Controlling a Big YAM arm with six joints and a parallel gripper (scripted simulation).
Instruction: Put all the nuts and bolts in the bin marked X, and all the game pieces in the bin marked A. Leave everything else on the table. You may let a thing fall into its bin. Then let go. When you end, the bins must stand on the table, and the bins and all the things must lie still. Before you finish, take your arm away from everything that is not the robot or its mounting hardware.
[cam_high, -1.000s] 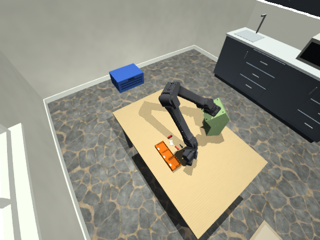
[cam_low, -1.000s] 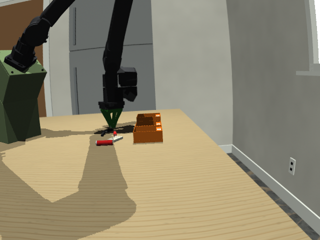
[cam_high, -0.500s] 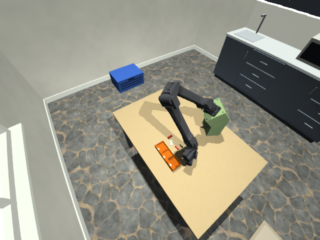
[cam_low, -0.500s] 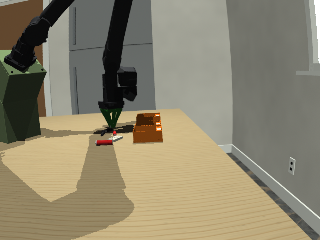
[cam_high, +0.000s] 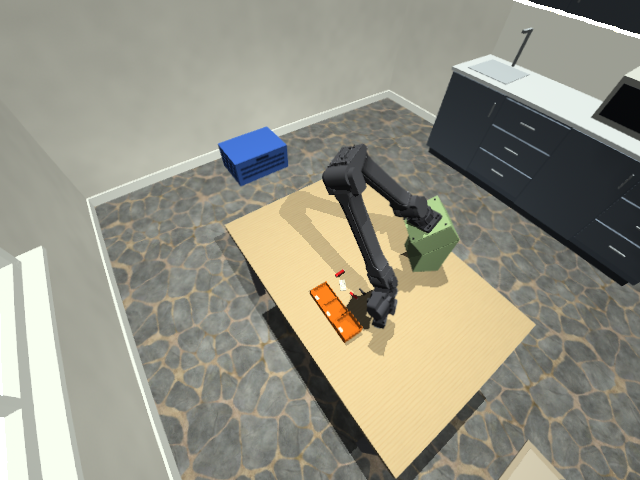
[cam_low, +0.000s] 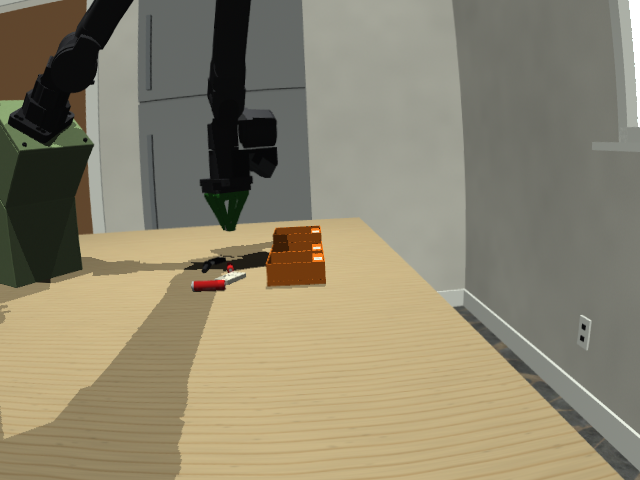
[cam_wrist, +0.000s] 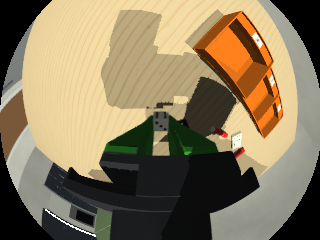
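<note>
The orange three-compartment bin tray is 130 mm to the right of my hand, 110 mm ahead of it and 30 mm below it. Round my hand: black USB stick 60 mm to the right, 50 mm below, 30 mm behind; then dark bolt 110 mm to the right, 50 mm below, 50 mm behind; then white die right at my hand.
</note>
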